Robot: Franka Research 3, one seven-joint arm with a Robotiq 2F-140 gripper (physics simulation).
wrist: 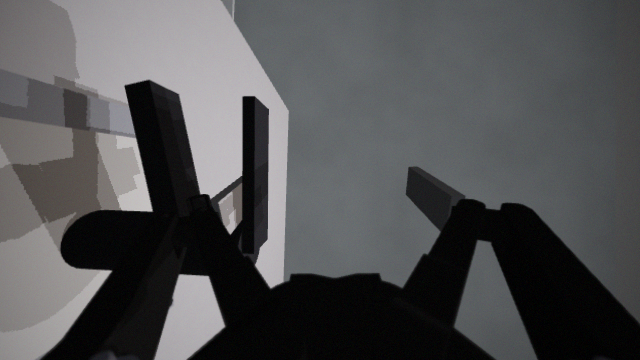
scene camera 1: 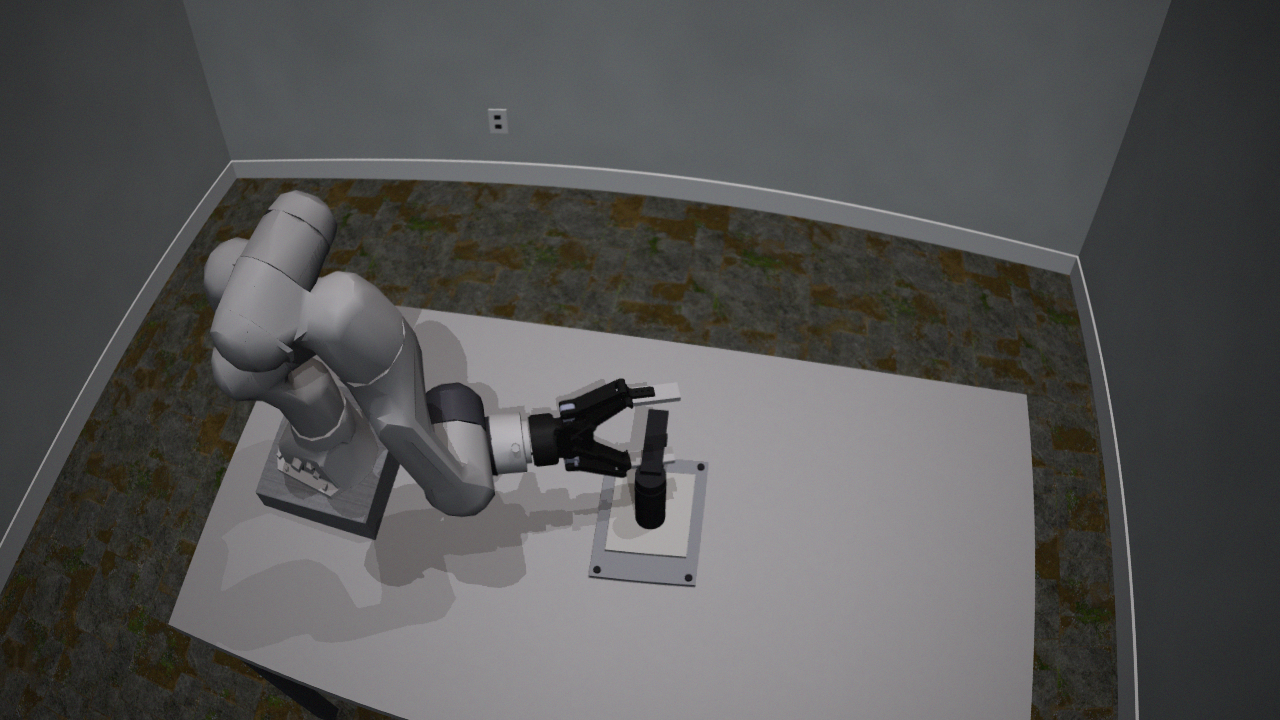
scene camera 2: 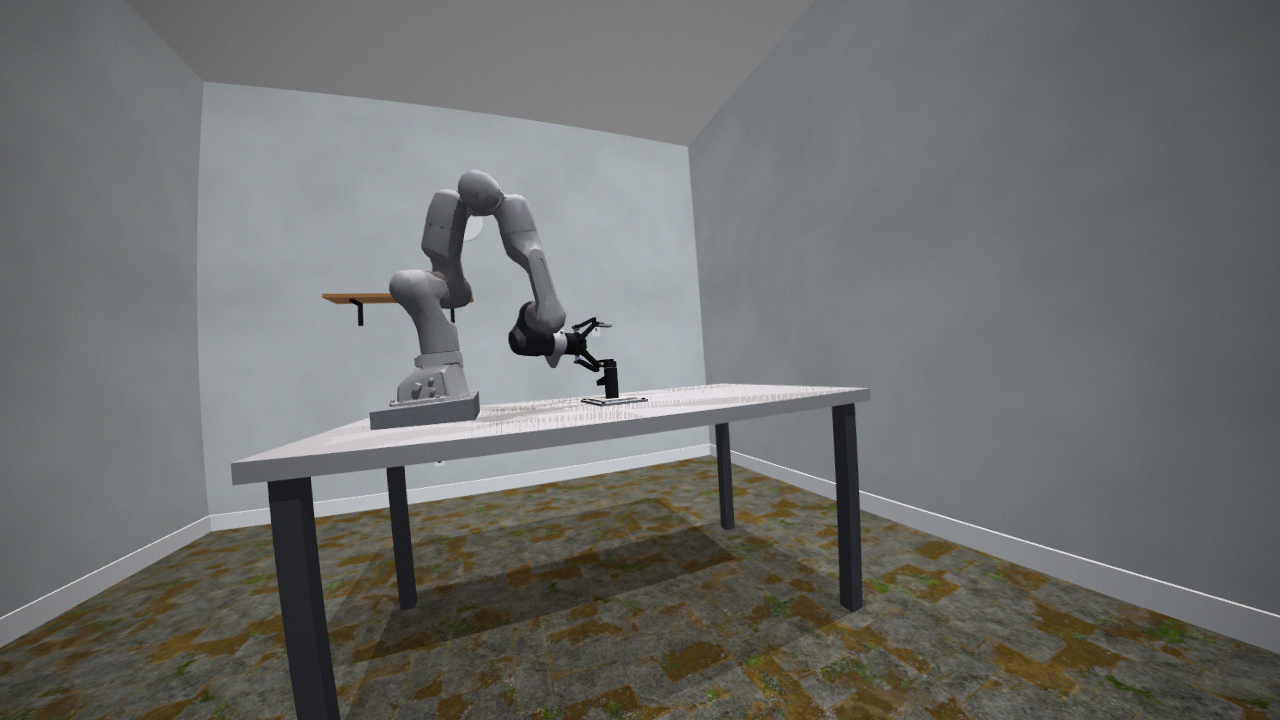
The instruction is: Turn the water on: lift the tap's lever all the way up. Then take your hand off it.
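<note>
The black tap point(scene camera 1: 650, 508) point(scene camera 2: 612, 386) point(wrist: 95, 240) stands upright on its grey base plate point(scene camera 1: 642, 567). Its flat black lever point(scene camera 1: 657, 428) point(wrist: 255, 170) lies about level on top, above the black spout point(wrist: 162, 145) in the wrist view. My gripper point(scene camera 1: 664, 426) point(scene camera 2: 609, 343) point(wrist: 330, 183) is open, with nothing held. It reaches in from the side, one finger above the other. The lower finger's pad passes beneath the lever, between lever and spout, partly hidden by the lever. The upper finger is well above the lever. Whether the lower pad touches the lever I cannot tell.
The white table point(scene camera 1: 850, 537) point(scene camera 2: 760, 402) carries the tap and the robot's grey base block point(scene camera 1: 317, 510) point(scene camera 2: 425, 413). A wooden shelf point(scene camera 2: 344, 297) is on the wall behind the arm. A wall outlet point(scene camera 1: 497, 120) is beyond the table.
</note>
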